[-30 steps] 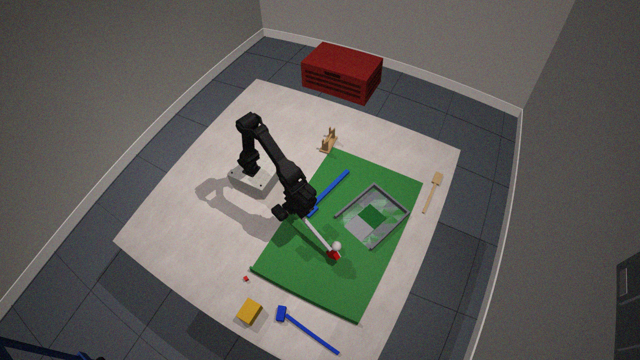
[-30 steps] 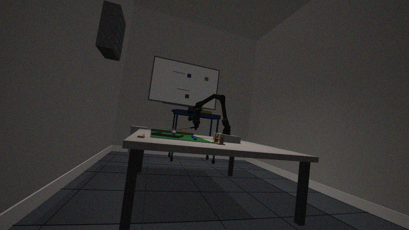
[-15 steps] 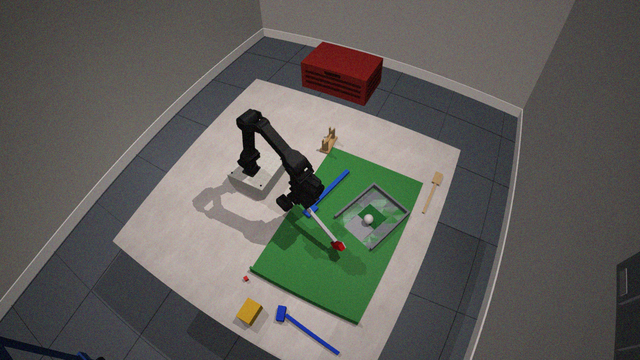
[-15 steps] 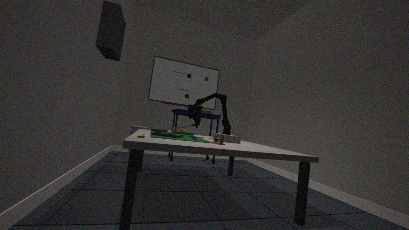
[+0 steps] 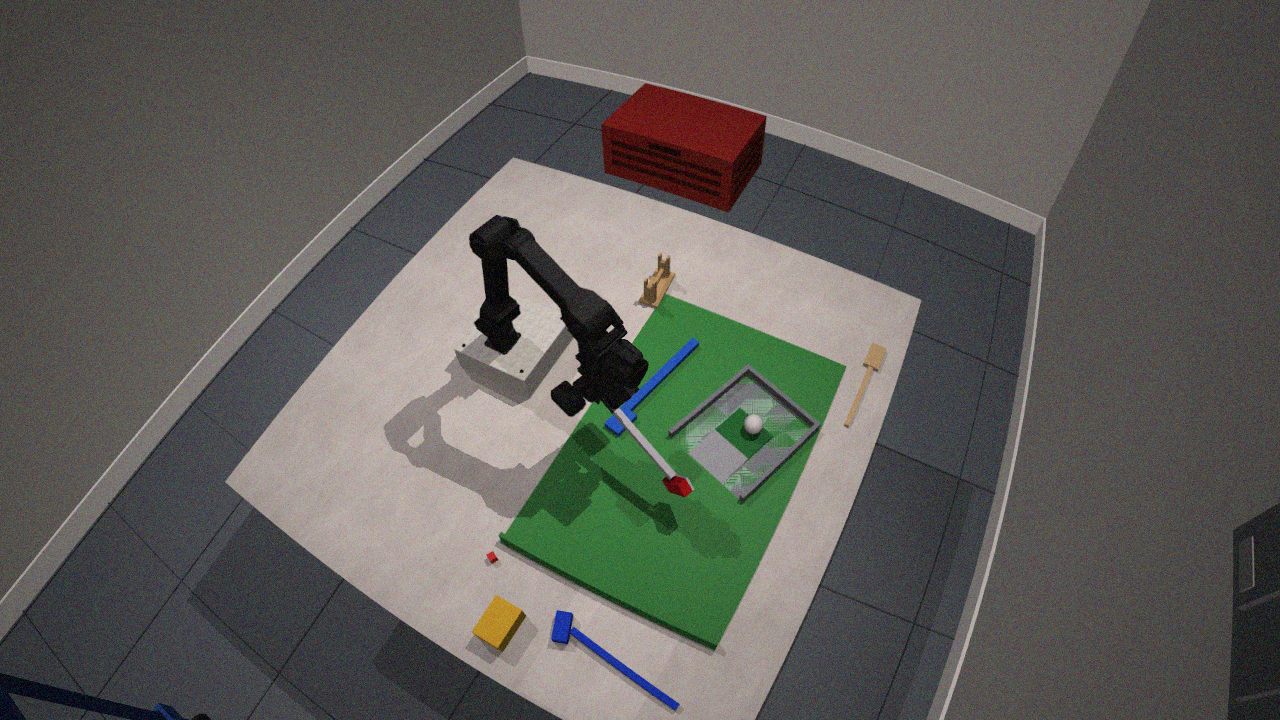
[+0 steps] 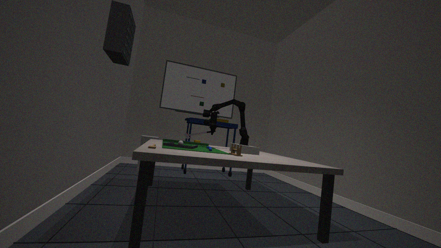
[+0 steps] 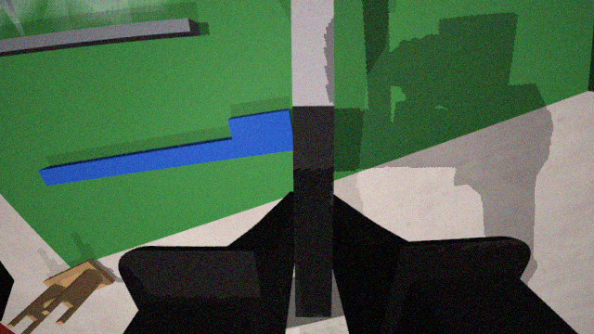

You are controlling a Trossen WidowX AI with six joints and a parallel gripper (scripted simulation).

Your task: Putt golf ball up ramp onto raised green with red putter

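My gripper tip is 11 cm short of the red putter, 4 cm to the left of it and 1 cm above it. Round my gripper tip: green mat 18 cm ahead, 4 cm to the left, 12 cm below; then white golf ball 28 cm ahead, 15 cm to the left, 10 cm below; then red cube 4 cm behind, 37 cm to the right, 12 cm below.
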